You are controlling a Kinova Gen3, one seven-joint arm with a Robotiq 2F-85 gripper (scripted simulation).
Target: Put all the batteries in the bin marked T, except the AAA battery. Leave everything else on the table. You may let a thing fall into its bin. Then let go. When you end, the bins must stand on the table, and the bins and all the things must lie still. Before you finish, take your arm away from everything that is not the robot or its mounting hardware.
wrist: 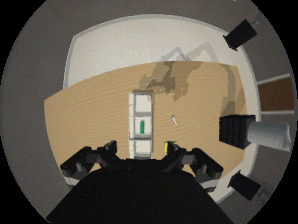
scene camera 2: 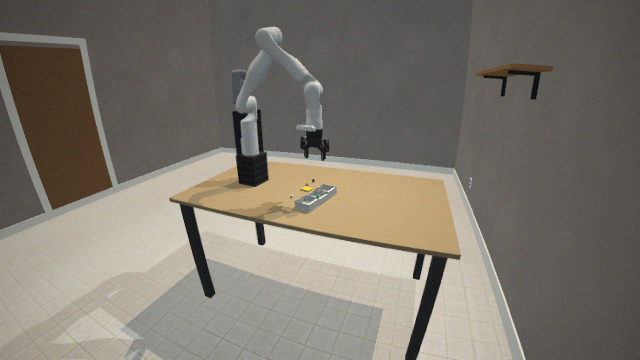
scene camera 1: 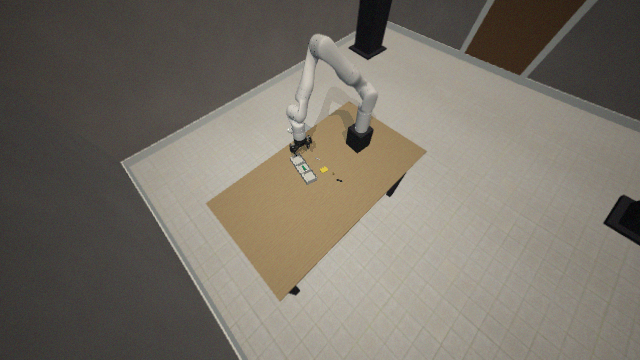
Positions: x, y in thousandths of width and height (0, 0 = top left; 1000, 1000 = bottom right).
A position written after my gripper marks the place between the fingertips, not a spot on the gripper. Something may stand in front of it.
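Note:
My gripper (wrist: 475, 658) is there for me to see, and so is a grey bin (wrist: 471, 467).

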